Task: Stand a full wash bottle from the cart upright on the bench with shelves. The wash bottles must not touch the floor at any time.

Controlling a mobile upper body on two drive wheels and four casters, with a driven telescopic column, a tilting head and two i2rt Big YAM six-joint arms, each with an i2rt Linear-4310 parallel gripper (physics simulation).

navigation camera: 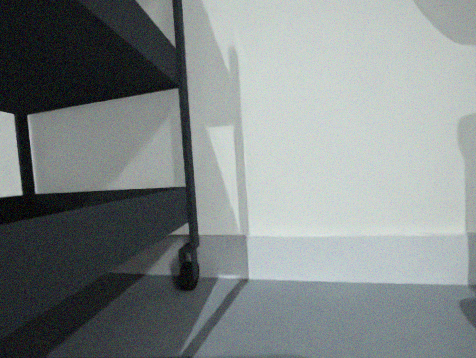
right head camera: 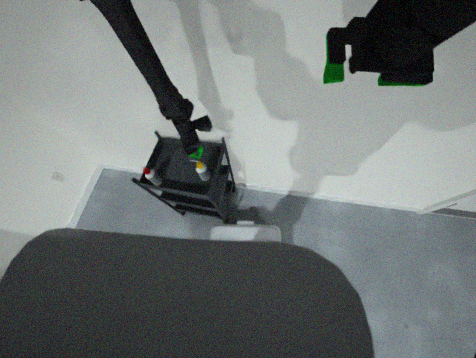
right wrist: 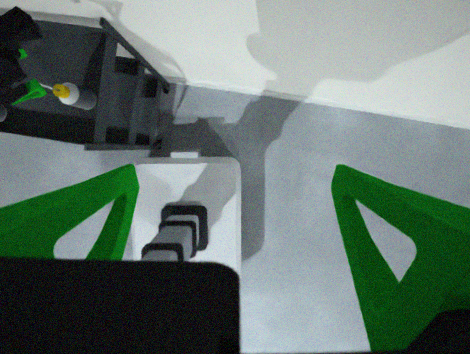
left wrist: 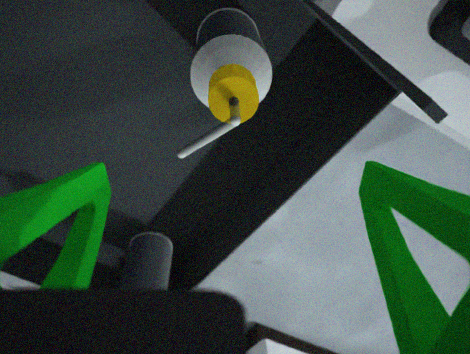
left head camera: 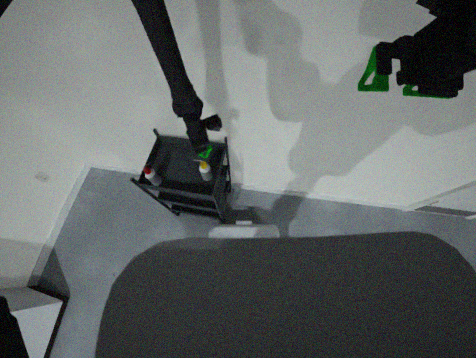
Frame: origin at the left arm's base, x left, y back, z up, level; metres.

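Seen in the pictures: left gripper, fingertip midpoint: (right head camera: 195,150) (right wrist: 34,75) (left wrist: 234,176) (left head camera: 202,150); right gripper, fingertip midpoint: (right head camera: 351,80) (right wrist: 235,175) (left head camera: 381,89).
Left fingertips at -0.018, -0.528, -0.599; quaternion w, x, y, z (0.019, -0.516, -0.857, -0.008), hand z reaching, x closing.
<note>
A point is followed by its place in that frame, as x, y, z.
A white wash bottle with a yellow cap (left head camera: 205,172) @(-0.013, -0.490, -0.744) (right head camera: 203,173) @(-0.018, -0.492, -0.758) (left wrist: 231,92) @(-0.010, -0.522, -0.703) (right wrist: 76,96) @(-0.030, -0.508, -0.742) stands upright on the top tray of the dark cart (left head camera: 185,191) @(0.093, -0.400, -0.785) (right head camera: 187,192) @(0.068, -0.396, -0.793) (right wrist: 104,95) @(-0.077, -0.522, -0.809) (navigation camera: 187,150) @(-0.113, -0.688, -1.239). A red-capped bottle (left head camera: 153,176) @(0.268, -0.470, -0.750) (right head camera: 154,177) @(0.265, -0.470, -0.762) stands near the cart's left edge. Fill levels cannot be told. My left gripper (left head camera: 203,154) @(-0.018, -0.528, -0.599) (right head camera: 195,153) @(-0.018, -0.528, -0.599) (left wrist: 234,176) @(-0.018, -0.528, -0.599) is open and empty over the cart beside the yellow-capped bottle, whose bent spout points toward the finger gap. My right gripper (left head camera: 398,92) (right head camera: 368,82) (right wrist: 235,175) @(-0.452, -0.352, -0.129) is open and empty, high up, far from the cart. The shelved bench cannot be identified.
The robot's white base (left head camera: 242,231) @(-0.212, -0.267, -1.250) (right head camera: 245,233) @(-0.227, -0.253, -1.249) (right wrist: 215,200) @(-0.369, -0.127, -1.250) stands close to the cart's near right corner. Pale walls run behind the cart and to its left. A white box-like unit with a dark edge (left head camera: 37,320) @(1.251, 0.435, -1.236) is at lower left. A cart caster (navigation camera: 188,275) @(-0.105, -0.663, -1.472) stands near the wall.
</note>
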